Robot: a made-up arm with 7 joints. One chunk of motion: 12 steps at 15 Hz.
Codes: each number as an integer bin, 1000 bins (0 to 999) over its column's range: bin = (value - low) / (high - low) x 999, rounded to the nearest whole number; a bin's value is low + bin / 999 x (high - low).
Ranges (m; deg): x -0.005..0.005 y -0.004..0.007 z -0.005..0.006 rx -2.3..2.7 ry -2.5..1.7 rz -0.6..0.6
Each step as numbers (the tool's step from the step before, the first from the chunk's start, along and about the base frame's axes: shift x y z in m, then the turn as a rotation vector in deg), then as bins.
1 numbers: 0.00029 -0.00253 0.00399 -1.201 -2.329 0.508
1 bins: 528 134 816 220 41 922
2 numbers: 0.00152 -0.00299 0.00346 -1.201 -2.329 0.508
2 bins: 651 92 768 220 41 922
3 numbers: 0.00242 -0.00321 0.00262 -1.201 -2.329 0.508
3 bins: 741 72 692 220 41 922
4 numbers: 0.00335 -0.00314 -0.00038 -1.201 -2.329 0.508
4 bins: 834 78 420 220 41 922
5 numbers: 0.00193 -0.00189 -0.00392 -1.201 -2.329 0.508
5 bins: 692 192 98 220 41 922
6 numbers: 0.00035 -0.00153 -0.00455 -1.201 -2.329 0.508
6 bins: 534 224 41 220 41 922
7 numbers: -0.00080 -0.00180 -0.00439 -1.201 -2.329 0.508
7 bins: 420 200 55 220 41 922
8 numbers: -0.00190 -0.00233 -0.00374 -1.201 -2.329 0.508
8 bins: 310 152 114 220 41 922
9 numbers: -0.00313 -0.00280 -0.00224 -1.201 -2.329 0.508
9 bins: 187 109 251 220 41 922
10 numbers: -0.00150 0.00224 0.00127 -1.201 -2.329 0.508
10 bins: 350 567 569 220 41 922
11 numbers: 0.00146 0.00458 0.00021 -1.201 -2.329 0.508
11 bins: 645 779 473 220 41 922
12 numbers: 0.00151 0.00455 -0.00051 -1.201 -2.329 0.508
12 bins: 650 776 408 220 41 922
